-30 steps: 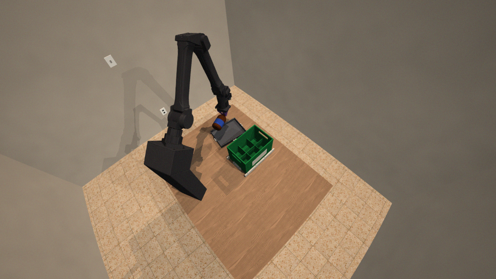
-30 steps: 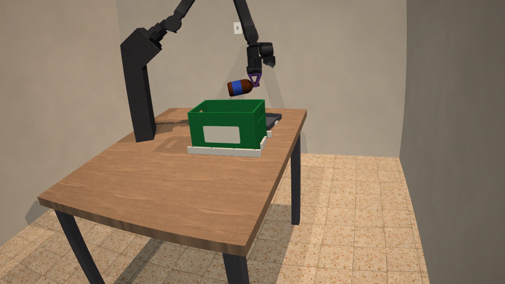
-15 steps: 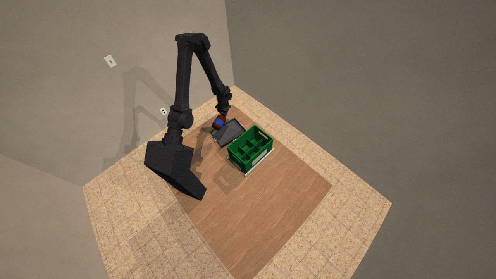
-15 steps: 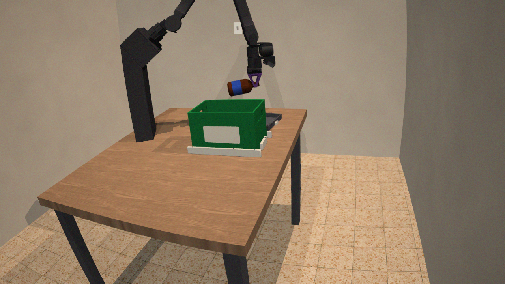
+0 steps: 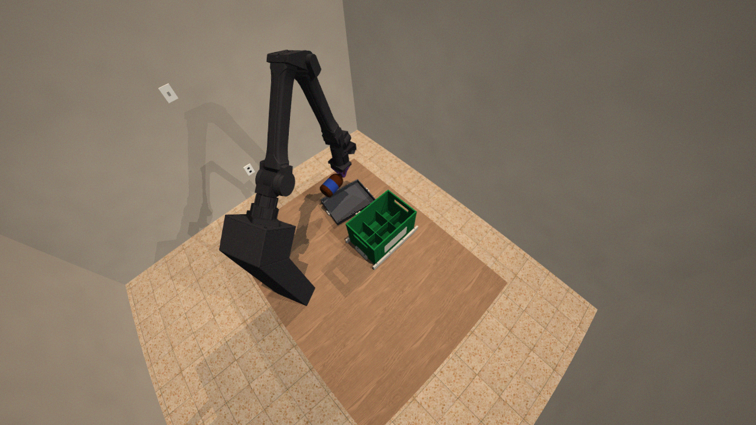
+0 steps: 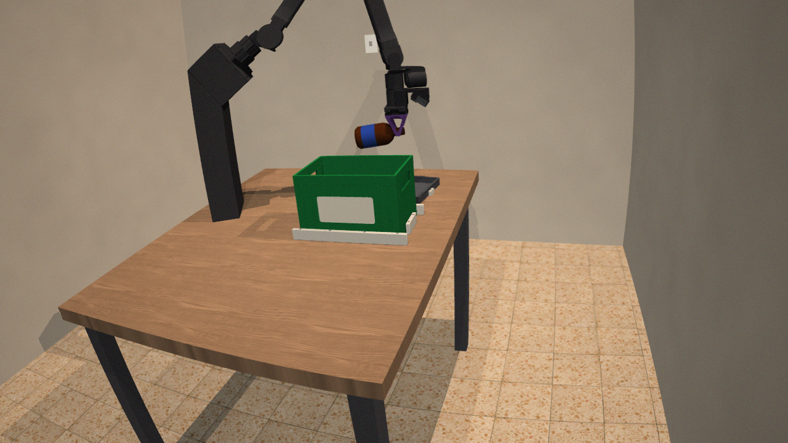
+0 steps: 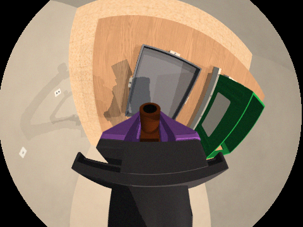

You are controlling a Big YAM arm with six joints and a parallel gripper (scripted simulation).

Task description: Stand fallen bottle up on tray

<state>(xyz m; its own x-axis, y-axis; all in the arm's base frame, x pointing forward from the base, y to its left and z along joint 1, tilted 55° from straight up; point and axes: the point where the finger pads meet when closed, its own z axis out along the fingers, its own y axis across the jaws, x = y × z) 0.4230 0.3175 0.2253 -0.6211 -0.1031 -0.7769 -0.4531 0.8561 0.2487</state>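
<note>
My hand is 4 cm past the brown bottle and 3 cm to the left of it. Also, from my hand: green crate (12 cm ahead, 30 cm to the right, 10 cm below); tray (4 cm to the right, 17 cm below).
</note>
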